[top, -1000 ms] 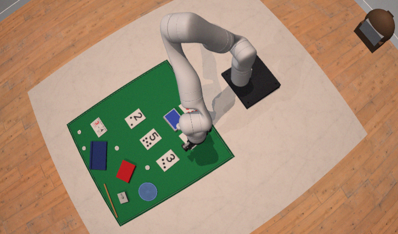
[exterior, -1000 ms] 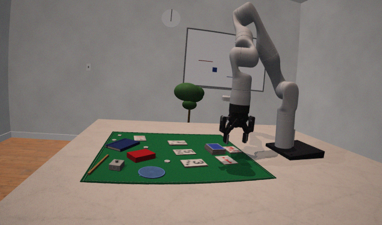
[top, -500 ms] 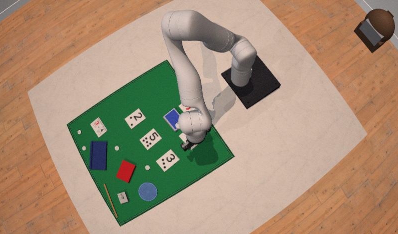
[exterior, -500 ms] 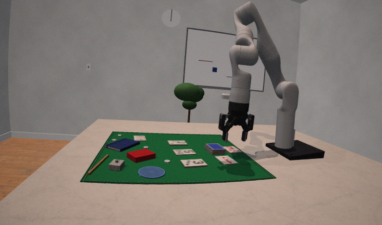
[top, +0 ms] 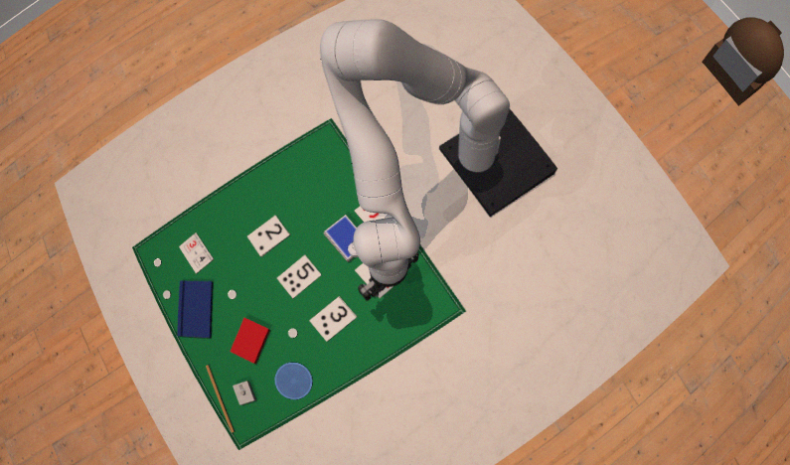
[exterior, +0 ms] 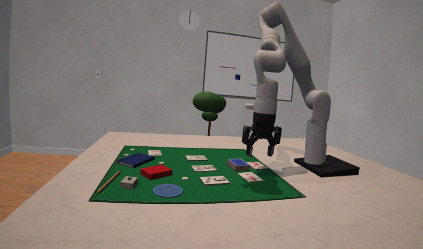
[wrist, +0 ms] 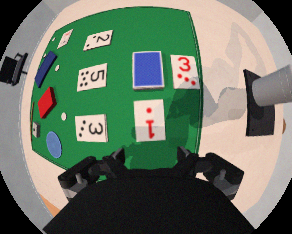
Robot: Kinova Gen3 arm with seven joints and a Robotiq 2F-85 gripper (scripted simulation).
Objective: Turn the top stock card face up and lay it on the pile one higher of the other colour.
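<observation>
Now: hand 10 cm above the card and 4 cm to the left of it. Round my hand: green mat (18 cm to the right, 18 cm ahead, 12 cm below); red box (34 cm ahead, 11 cm to the right, 9 cm below); grey box (43 cm ahead, 9 cm below, 2 cm to the right).
</observation>
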